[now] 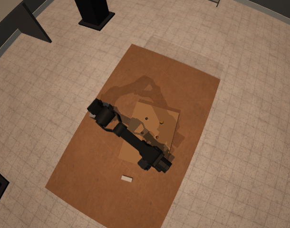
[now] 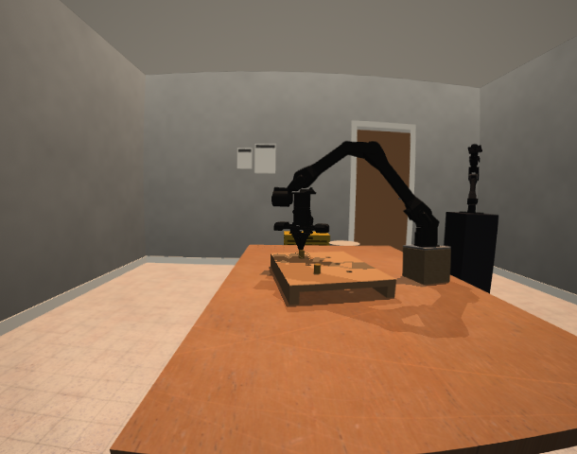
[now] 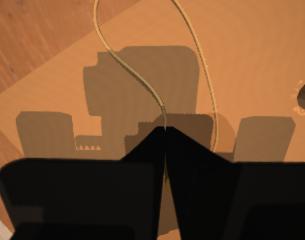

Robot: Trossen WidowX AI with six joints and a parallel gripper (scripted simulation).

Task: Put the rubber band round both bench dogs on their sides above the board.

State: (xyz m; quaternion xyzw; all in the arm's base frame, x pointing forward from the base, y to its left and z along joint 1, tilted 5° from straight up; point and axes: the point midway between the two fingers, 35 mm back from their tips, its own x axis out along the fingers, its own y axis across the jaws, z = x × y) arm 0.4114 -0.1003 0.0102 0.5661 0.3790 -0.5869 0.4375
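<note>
Right now the wooden board is 70 mm behind my hand, 110 mm to the left of it and 70 mm below it. Round my hand: small white block: 70 mm behind, 190 mm to the right, 90 mm below.
</note>
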